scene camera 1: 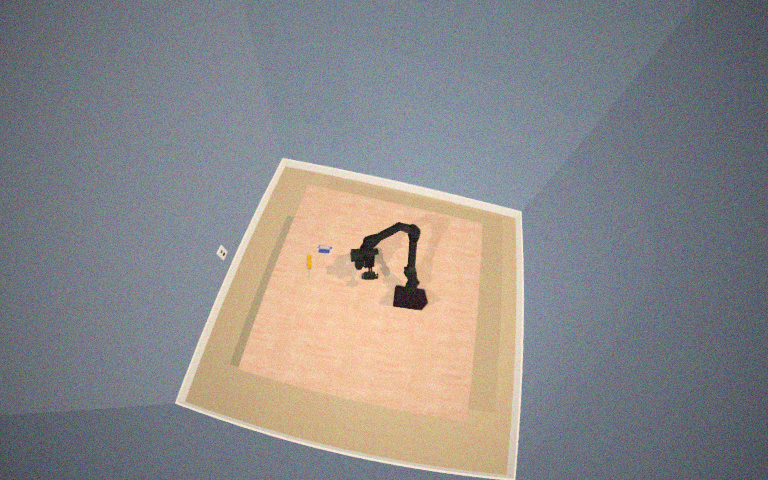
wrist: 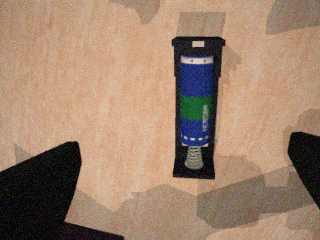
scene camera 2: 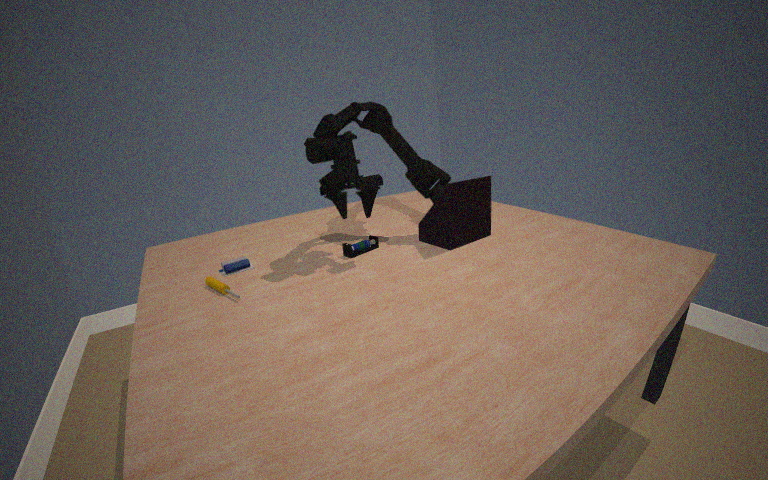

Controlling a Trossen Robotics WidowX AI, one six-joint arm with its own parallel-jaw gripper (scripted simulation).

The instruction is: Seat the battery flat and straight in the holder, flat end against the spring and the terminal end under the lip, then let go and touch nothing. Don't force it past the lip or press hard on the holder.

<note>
My gripper (scene camera 2: 356,218) is open and holds nothing.
My gripper shows as well in the wrist view (wrist: 187,147).
</note>
